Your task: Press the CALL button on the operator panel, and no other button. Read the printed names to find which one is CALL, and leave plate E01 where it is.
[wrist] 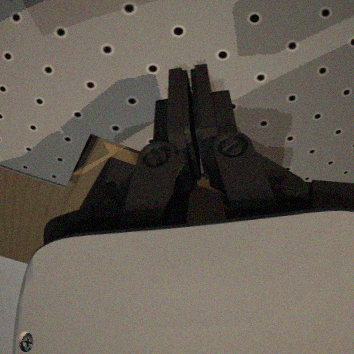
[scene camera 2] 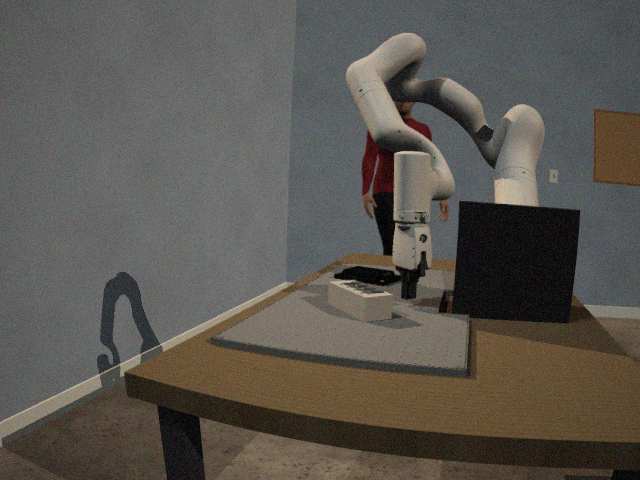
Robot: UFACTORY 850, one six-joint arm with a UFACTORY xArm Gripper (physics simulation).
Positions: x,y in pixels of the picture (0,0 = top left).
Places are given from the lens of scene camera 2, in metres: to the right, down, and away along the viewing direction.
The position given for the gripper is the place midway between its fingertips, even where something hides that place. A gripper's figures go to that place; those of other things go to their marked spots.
gripper [scene camera 2: 408,298]: 0.20, 0.14, 1.13
cream operator panel [scene camera 2: 364,305]: 0.09, 0.13, 1.00
